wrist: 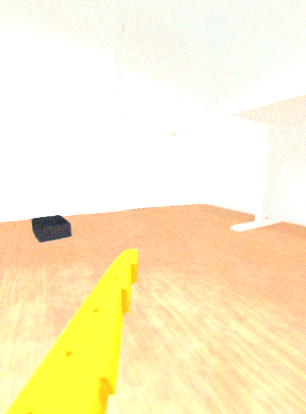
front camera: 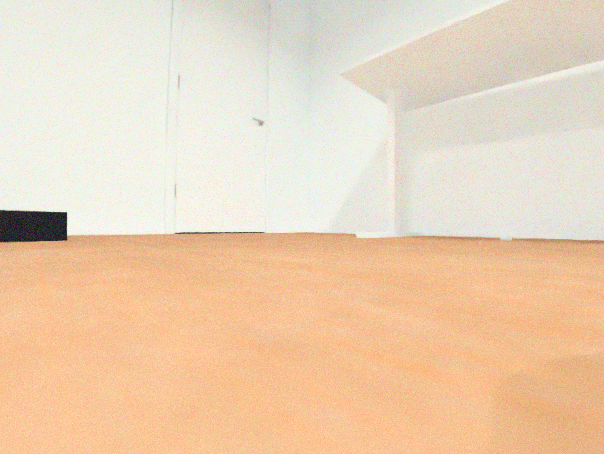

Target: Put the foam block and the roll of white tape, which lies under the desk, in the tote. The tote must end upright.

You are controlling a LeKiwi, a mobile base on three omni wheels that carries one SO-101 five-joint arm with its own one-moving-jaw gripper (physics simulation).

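Frame: origin at the arm's base, x ahead, y left, z up, level; centimetres.
Where they show: end effector, tool point: [wrist: 137, 261].
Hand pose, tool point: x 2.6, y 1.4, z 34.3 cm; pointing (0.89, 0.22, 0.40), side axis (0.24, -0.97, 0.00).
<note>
Each offset is from my tool point to the top centre of the thing. Level surfaces: height alone.
A black tote @[dx +100.9, dy +95.4, dz -33.3 cm] [front camera: 33, 226] [wrist: 52, 229] stands upright on the floor at the left, cut off by the left edge in the front view; its inside is too dark to make out. A small white thing @[dx +131.9, dy -107.5, dz -40.9 cm] [front camera: 506, 238], which looks like the roll of white tape, lies far off on the floor under the desk, near the back wall. The foam block does not show in either view. My gripper [wrist: 134, 257] is fully open, with one notched yellow jaw in the wrist view and nothing against it. It is well away from the tote and the tape.
The white desk [front camera: 394, 165] [wrist: 262, 175] stands at the right, with a flat foot on the floor. A closed white door [front camera: 220, 150] is in the wall at the back. The wood floor @[dz -43.3 cm] [front camera: 280, 340] [wrist: 210, 320] stretches ahead.
</note>
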